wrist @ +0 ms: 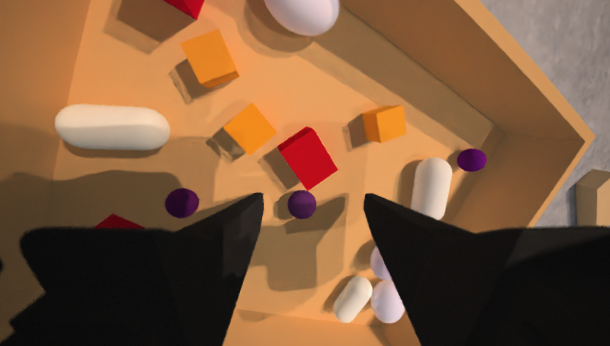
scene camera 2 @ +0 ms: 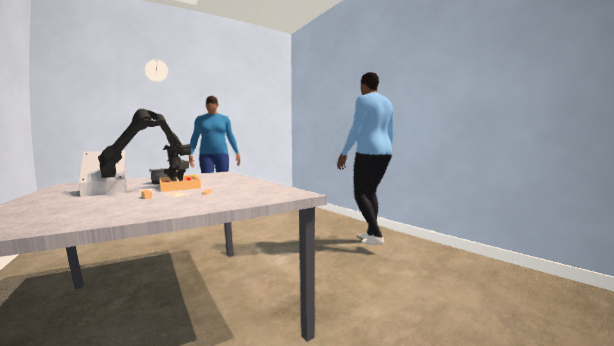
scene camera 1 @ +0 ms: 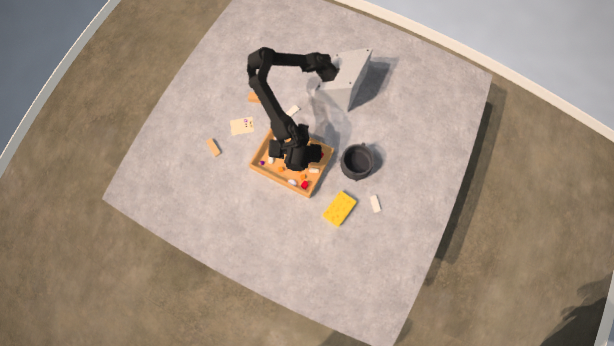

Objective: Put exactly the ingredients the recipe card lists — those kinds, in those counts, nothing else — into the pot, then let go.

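Frame: origin at the arm's base, x back, y left, z down, level; millimetres.
Where they show: gripper, fingertip midpoint: (wrist: 314, 200); arm's base, origin of the base link: (scene camera 2: 108, 172) (scene camera 1: 331, 75).
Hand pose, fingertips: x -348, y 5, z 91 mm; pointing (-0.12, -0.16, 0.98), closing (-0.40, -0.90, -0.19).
Each offset is from my fingertips to the top centre of the thing. "*": to the spot under its first point.
The gripper (wrist: 314, 199) (scene camera 1: 296, 161) (scene camera 2: 176, 177) is open and points down over the wooden tray {dx -1, dy +2, dz -33 mm} (wrist: 530, 70) (scene camera 1: 280, 181) (scene camera 2: 180, 186). In the wrist view a dark purple ball {dx +4, dy +6, dz -10 mm} (wrist: 302, 204) lies between the fingertips on the tray floor, ungripped, beside a red block {dx -21, dy +15, dz -9 mm} (wrist: 308, 159). Other purple balls {dx +23, dy +64, dz -8 mm} (wrist: 182, 203) {dx -62, dy -90, dz -9 mm} (wrist: 471, 160), orange cubes {dx -44, dy +70, dz -9 mm} (wrist: 210, 58) {dx -24, dy +46, dz -10 mm} (wrist: 250, 129) {dx -54, dy -16, dz -9 mm} (wrist: 384, 124), white capsules {dx -3, dy +96, dz -11 mm} (wrist: 112, 127) {dx -32, dy -69, dz -13 mm} (wrist: 432, 188) {dx +61, dy -61, dz -10 mm} (wrist: 352, 299) and pale eggs {* dx -73, dy +43, dz -13 mm} (wrist: 303, 14) {dx +55, dy -89, dz -17 mm} (wrist: 388, 301) lie in the tray. The dark pot {dx +86, dy +226, dz -82 mm} (scene camera 1: 357, 161) (scene camera 2: 158, 175) shows no ingredient inside. The recipe card {dx +38, dy -242, dz +11 mm} (scene camera 1: 237, 128) has small purple and other marks, too small to count surely.
A yellow sponge {dx -90, dy +243, dz -18 mm} (scene camera 1: 340, 208) and a white block {dx -13, dy +355, dz +0 mm} (scene camera 1: 375, 203) lie near the pot. Tan blocks {dx -93, dy -298, dz -3 mm} (scene camera 1: 213, 147) {dx +168, dy -248, dz -18 mm} (scene camera 1: 254, 97) lie near the card, and another white piece {dx +176, dy -91, dz +0 mm} (scene camera 1: 293, 110) lies behind the tray. Two people (scene camera 2: 214, 135) (scene camera 2: 374, 125) stand beyond the table.
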